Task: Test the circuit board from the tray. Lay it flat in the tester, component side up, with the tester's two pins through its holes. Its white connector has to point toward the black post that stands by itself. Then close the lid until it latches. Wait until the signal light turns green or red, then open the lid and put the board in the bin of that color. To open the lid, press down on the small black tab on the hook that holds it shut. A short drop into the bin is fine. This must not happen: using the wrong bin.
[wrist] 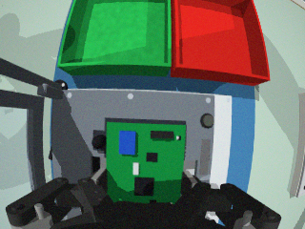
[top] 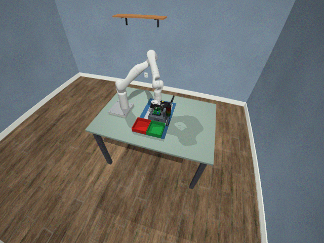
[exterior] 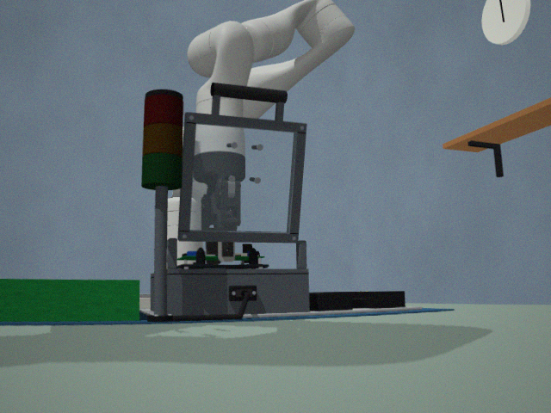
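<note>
Right now the green circuit board is right at my hand. Also, from my hand: red bin 60 mm behind, 220 mm to the right, 70 mm below; green bin 90 mm ahead, 190 mm to the right, 70 mm below; clear lid 120 mm ahead, 30 mm to the left, 100 mm above.
</note>
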